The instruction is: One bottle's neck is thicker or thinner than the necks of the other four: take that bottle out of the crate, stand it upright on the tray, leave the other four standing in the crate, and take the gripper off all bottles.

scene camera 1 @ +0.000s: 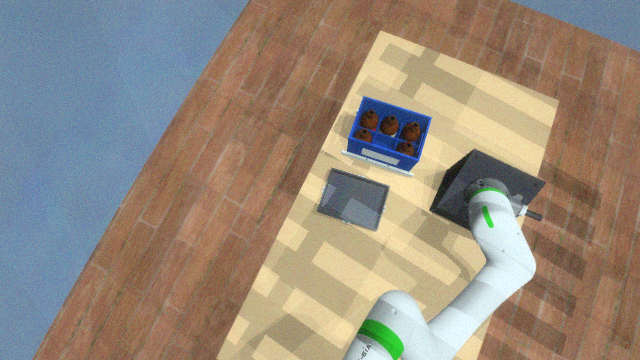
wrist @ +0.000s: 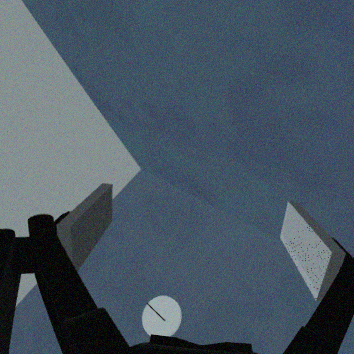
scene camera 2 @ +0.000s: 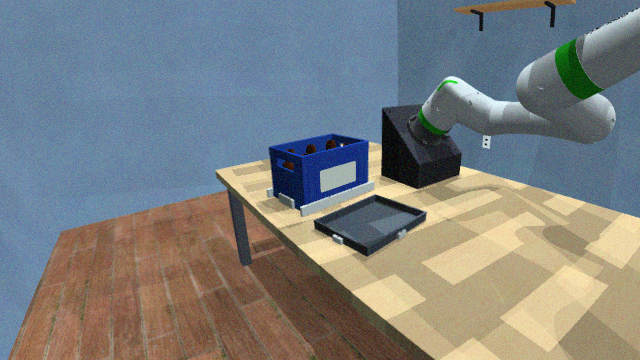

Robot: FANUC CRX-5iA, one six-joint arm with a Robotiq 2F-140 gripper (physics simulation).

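Places are measured from the arm's base along level axes (x back, y right, z up), in metres.
Where they show: gripper, between the fingertips: (wrist: 197, 211); arm's base, origin of its link: (scene camera 1: 485, 196) (scene camera 2: 423, 131).
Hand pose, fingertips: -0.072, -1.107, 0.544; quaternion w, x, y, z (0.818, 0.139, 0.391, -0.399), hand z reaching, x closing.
Note:
Things, the pixels of their top centre, and the offset from my fingertips, as dx, dy, dz. "spot": a spot on its surface instead.
- blue crate, centre of its top: (scene camera 2: 319, 143) (scene camera 1: 390, 127) -0.337, +1.212, -0.545
- middle bottle, centre of its top: (scene camera 2: 310, 145) (scene camera 1: 392, 118) -0.342, +1.256, -0.557
- dark tray, a spot on its surface: (scene camera 2: 367, 227) spot: -0.385, +0.924, -0.715
A blue crate (scene camera 1: 384, 159) (scene camera 2: 327, 172) stands on the table with brown bottles upright in its compartments. In scene camera 1 three stand in the far row: left bottle (scene camera 1: 369, 120), middle bottle (scene camera 1: 389, 126), right bottle (scene camera 1: 411, 132). Two stand in the near row: left bottle (scene camera 1: 363, 136) and right bottle (scene camera 1: 406, 149); the near middle compartment holds no bottle. The necks are too small to compare. The dark tray (scene camera 1: 353, 201) (scene camera 2: 367, 227) lies beside the crate and bears no bottle. My gripper (wrist: 197, 211) is open and empty, facing the wall, away from crate and tray.
The black wedge-shaped arm base (scene camera 1: 462, 182) (scene camera 2: 420, 157) stands right of the crate and tray. Light rails (scene camera 1: 377, 163) (scene camera 2: 337, 199) run along the crate's foot. The white arm (scene camera 1: 505, 240) (scene camera 2: 500, 117) reaches over the table's right side. A wall shelf (scene camera 2: 515, 6) shows at upper right.

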